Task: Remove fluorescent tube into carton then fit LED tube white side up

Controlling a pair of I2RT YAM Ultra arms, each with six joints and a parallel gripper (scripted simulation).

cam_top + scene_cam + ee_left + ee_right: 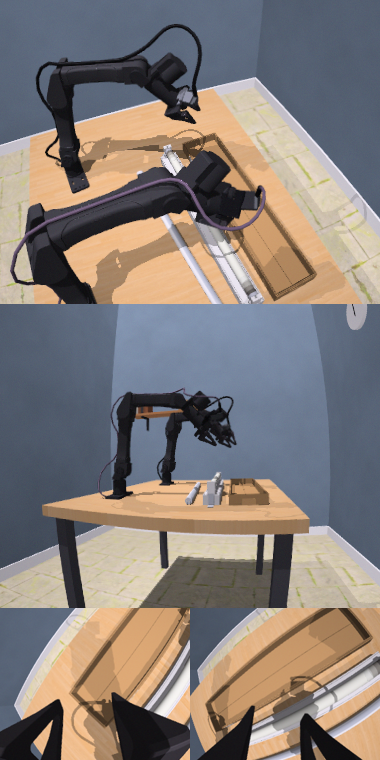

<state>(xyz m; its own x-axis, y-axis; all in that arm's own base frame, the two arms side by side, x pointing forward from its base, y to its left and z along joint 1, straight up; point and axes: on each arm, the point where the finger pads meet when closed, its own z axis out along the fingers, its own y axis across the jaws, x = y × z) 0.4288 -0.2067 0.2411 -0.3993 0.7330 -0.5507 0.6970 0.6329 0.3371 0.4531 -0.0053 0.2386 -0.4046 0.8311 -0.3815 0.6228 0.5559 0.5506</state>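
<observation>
Right now my right hand is 190 mm to the left of the lampholder, 170 mm above it and 10 mm short of it. Round my right hand: light fixture (180 mm below, 110 mm to the left, 40 mm behind); old fluorescent tube (170 mm below, 110 mm to the left, 40 mm behind); brown carton (220 mm below, 140 mm to the left, 100 mm ahead).
</observation>
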